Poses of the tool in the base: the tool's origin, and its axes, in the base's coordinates. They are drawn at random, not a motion.
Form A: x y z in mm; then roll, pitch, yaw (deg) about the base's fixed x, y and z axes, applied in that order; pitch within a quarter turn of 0, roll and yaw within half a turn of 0.
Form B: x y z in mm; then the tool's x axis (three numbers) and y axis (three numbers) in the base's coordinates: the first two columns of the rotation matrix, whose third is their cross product. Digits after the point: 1 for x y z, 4 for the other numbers.
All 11 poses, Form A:
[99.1 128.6 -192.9 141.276 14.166 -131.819]
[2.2 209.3 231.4 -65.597 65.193 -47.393]
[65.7 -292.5 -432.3 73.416 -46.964 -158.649]
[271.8 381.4 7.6 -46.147 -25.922 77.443]
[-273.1 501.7 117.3 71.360 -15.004 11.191]
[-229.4 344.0 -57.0 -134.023 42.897 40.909]
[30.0 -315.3 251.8 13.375 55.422 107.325]
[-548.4 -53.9 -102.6 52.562 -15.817 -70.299]
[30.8 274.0 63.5 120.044 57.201 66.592]
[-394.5 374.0 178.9 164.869 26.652 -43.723]
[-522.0 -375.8 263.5 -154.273 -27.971 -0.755]
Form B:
[99.1 128.6 -192.9 -0.6465 -0.7226 -0.2447 -0.6835 0.4061 0.6065]
[2.2 209.3 231.4 0.2840 -0.3088 -0.9077 -0.2555 0.8881 -0.3821]
[65.7 -292.5 -432.3 -0.6356 -0.2485 0.7309 0.7564 -0.0108 0.6541]
[271.8 381.4 7.6 0.1955 0.8779 0.4371 -0.6077 0.4583 -0.6486]
[-273.1 501.7 117.3 0.9475 0.1875 0.2589 -0.3027 0.2659 0.9152]
[-229.4 344.0 -57.0 0.5536 0.4797 -0.6807 0.0852 -0.8457 -0.5268]
[30.0 -315.3 251.8 -0.1690 0.5418 -0.8234 -0.9855 -0.1079 0.1313]
[-548.4 -53.9 -102.6 0.3243 -0.9058 0.2726 0.4994 0.4087 0.7639]
[30.8 274.0 63.5 0.2152 0.4971 -0.8406 0.7485 0.4688 0.4689]
[-394.5 374.0 178.9 0.6459 -0.6177 -0.4486 -0.5826 -0.7786 0.2333]
[-522.0 -375.8 263.5 0.8831 -0.0116 0.4690 0.1917 -0.9035 -0.3834]

